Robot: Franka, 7 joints.
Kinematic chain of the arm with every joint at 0, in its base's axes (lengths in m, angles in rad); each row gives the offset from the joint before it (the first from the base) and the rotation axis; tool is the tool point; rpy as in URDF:
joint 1: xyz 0 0 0.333 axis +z
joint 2: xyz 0 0 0 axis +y
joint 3: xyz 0 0 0.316 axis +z
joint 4: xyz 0.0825 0 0 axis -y
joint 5: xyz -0.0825 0 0.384 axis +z
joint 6: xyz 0 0 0 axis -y
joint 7: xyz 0.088 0 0 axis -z
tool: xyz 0 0 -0.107 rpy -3.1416 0 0
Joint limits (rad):
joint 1: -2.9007..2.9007
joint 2: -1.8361..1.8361
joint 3: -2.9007..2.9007
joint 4: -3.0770..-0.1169
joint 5: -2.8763..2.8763
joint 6: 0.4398..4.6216
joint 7: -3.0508..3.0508
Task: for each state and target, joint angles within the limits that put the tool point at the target. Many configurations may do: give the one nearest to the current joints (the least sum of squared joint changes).
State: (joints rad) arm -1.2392 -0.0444 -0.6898 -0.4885 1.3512 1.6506 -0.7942
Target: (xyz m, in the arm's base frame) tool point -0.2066 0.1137 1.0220
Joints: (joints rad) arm -1.3250 -0.6467 -0.9269 -0.6711 1.1560 1.0031 -0.7942
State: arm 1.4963 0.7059 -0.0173 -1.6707 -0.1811 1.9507 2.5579
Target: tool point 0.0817 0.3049 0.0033
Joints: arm 1.4542 0.8166 -0.0667 -2.2541 -0.1681 1.7326 2.5579
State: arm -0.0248 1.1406 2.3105 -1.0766 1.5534 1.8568 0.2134
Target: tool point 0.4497 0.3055 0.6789
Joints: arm -0.3432 1.5855 2.0496 -1.6908 1.3290 1.5100 0.2134
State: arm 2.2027 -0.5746 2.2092 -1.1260 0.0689 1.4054 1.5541
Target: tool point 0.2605 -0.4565 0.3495
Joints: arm 2.6038 -0.4608 2.5335 -1.6815 0.1293 1.0273 1.5541
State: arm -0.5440 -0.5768 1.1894 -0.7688 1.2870 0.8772 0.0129
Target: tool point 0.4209 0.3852 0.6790
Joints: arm -1.3498 -0.6881 1.3148 -1.3270 1.1840 1.1202 0.0129
